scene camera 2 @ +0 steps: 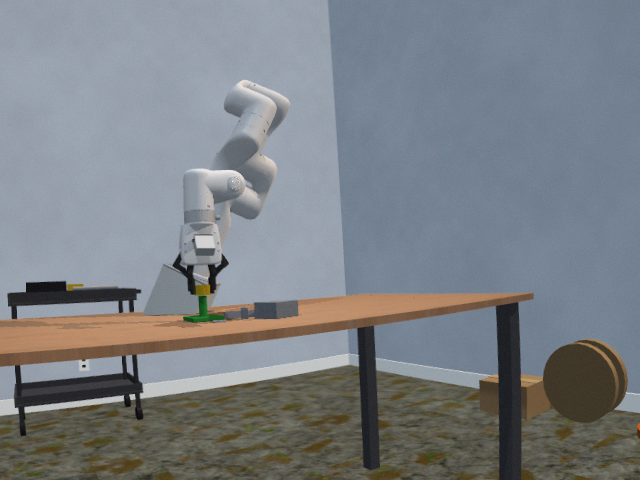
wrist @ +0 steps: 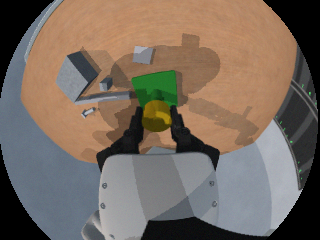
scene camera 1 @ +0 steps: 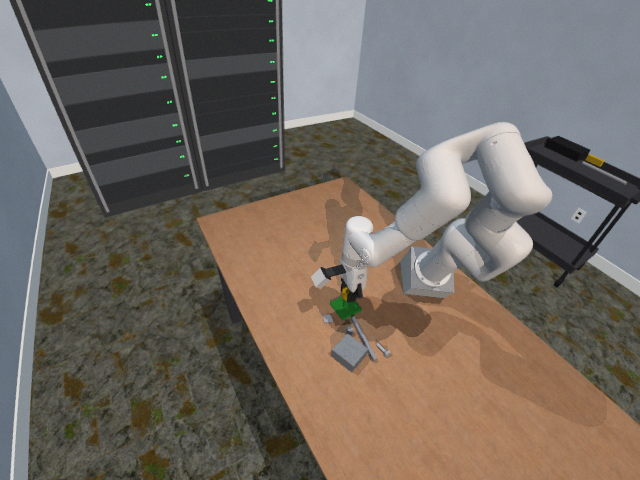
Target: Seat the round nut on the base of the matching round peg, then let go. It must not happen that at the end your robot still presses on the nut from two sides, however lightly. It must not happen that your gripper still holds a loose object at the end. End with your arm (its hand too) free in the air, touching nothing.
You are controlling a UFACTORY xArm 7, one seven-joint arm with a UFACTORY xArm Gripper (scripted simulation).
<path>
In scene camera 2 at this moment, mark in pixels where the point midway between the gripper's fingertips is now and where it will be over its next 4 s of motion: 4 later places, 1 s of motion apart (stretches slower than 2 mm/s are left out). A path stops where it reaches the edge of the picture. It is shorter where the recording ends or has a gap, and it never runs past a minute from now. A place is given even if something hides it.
My gripper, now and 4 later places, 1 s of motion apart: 202, 293; 202, 296; 203, 307; 203, 315; 205, 306
</path>
